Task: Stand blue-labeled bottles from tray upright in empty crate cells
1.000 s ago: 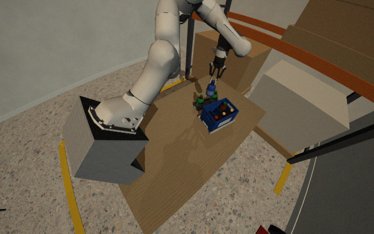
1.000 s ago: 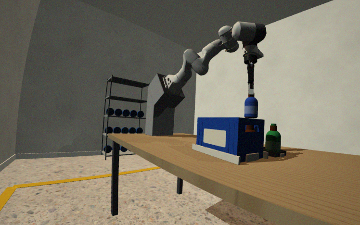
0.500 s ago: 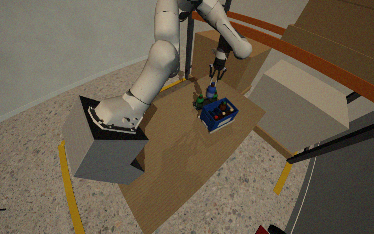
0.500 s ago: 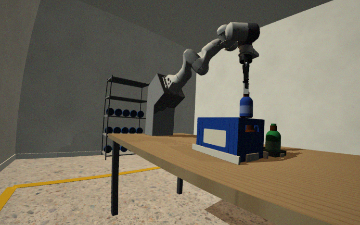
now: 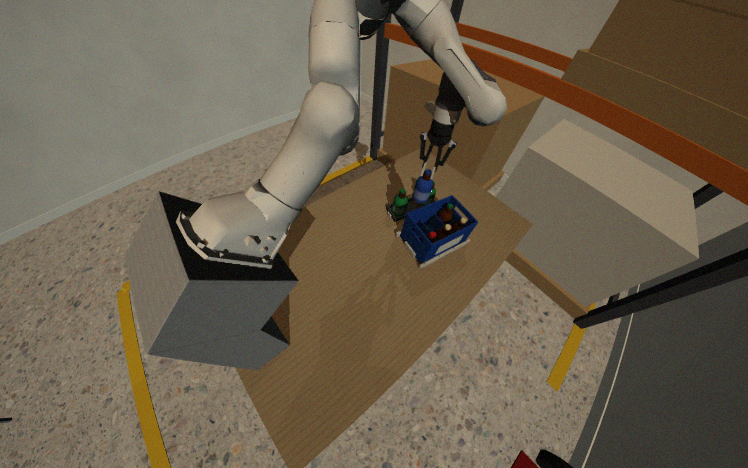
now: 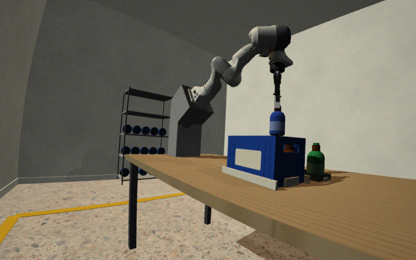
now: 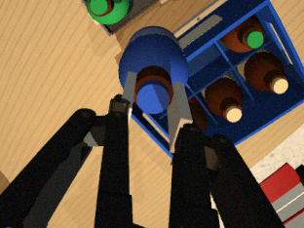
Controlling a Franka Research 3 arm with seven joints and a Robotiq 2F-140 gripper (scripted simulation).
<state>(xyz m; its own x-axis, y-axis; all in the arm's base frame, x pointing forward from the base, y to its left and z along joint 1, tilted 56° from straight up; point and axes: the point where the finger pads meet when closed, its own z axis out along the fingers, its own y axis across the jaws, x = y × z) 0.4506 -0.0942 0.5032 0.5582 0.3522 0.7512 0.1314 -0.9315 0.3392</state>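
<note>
My hand is 9 cm above the blue-labeled bottle. From my hand the other things lie so: dark tray: 10 cm ahead, 6 cm to the left, 34 cm below; crate: 2 cm behind, 13 cm to the right, 27 cm below.
</note>
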